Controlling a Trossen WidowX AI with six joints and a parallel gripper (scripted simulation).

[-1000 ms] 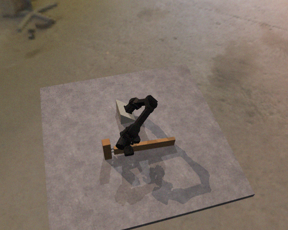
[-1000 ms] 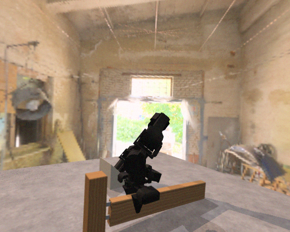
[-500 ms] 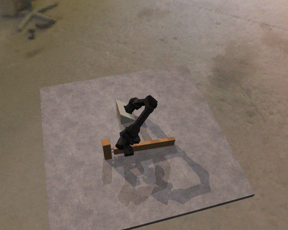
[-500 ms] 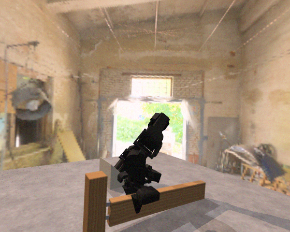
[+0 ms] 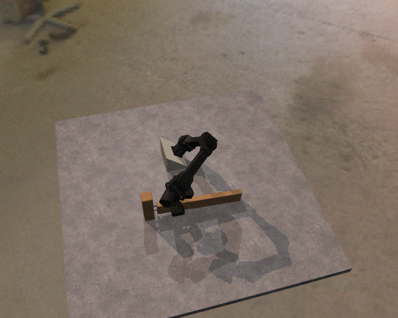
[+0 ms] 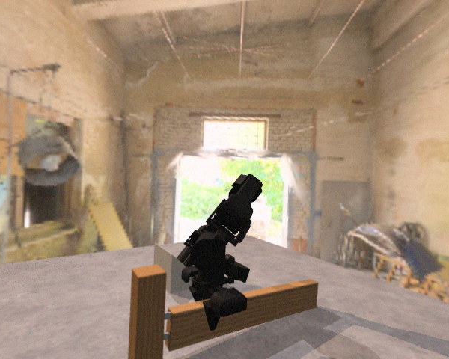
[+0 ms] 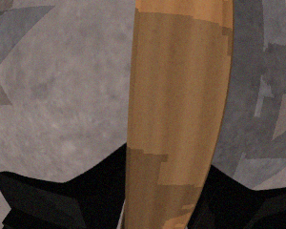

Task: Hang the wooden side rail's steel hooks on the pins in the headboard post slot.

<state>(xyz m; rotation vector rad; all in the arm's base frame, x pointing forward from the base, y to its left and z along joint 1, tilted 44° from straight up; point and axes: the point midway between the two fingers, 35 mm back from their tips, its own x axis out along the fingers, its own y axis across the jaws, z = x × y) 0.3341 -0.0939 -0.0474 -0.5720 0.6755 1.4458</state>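
Right now the wooden headboard post is 10 mm behind my gripper tip, 130 mm to the right of it and 40 mm above it.
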